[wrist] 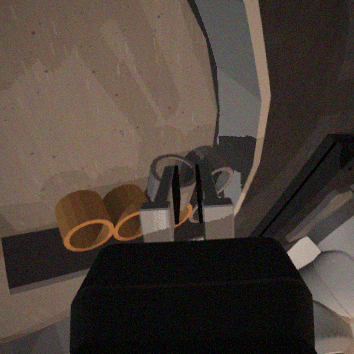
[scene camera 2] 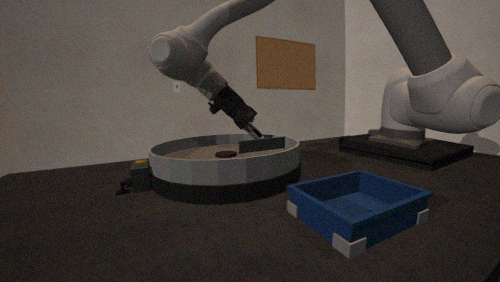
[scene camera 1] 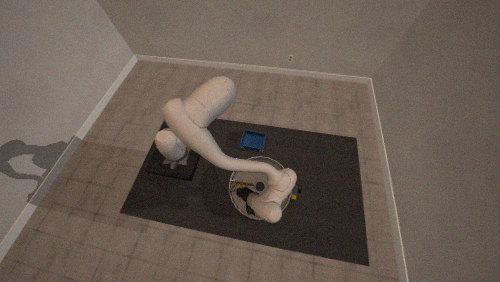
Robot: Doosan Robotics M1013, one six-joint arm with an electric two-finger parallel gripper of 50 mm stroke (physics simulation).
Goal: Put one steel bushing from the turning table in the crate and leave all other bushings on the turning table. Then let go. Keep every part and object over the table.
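Pixels of known places: gripper, fingertip midpoint: [wrist: 187, 181] [scene camera 2: 259, 138] [scene camera 1: 237, 191]; arm's base, origin of the base link: [wrist: 327, 206] [scene camera 2: 400, 141] [scene camera 1: 178, 154].
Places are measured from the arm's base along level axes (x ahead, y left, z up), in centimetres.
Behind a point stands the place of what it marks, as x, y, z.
Steel bushings stand and lie against the wall of the turning table [scene camera 1: 250, 176] {57.0, -14.4, 0.4} [scene camera 2: 225, 172] {73.2, -2.3, 1.7} [wrist: 100, 100] {53.4, -30.0, 0.4}: a tilted grey one [wrist: 156, 181] {50.3, -25.2, 2.5}, a darker one [wrist: 205, 154] {45.9, -25.7, 1.4} beside it, and a smaller-looking ring [wrist: 198, 214] partly hidden by the fingers. Copper-coloured bushings [wrist: 82, 210] {54.8, -23.7, 2.1} [wrist: 125, 200] {51.9, -23.3, 1.8} lie to their left, a third mostly behind the left finger. My gripper [scene camera 2: 258, 136] {48.9, -25.9, 3.6} [wrist: 187, 181] {48.9, -25.9, 3.6} is narrowly open with nothing between its fingers. Its tips overlap the steel bushings in the wrist view; contact is unclear. The blue crate [scene camera 1: 253, 140] {57.5, 16.9, -4.4} [scene camera 2: 357, 202] {53.2, 13.6, -4.4} stands apart from the turning table, with no bushing visible inside.
A dark upright divider [scene camera 2: 262, 145] {52.3, -19.4, 2.3} [wrist: 40, 255] {57.7, -20.9, 2.6} crosses part of the turning table beside the bushings. A dark hub disc [scene camera 1: 260, 186] {64.4, -21.3, 1.3} [scene camera 2: 226, 154] {65.0, -19.1, 1.2} is at its middle. A small box with a yellow top [scene camera 1: 294, 197] {87.3, -27.4, 1.0} [scene camera 2: 140, 175] {87.7, -19.1, -0.7} stands outside the rim, opposite the arm's base.
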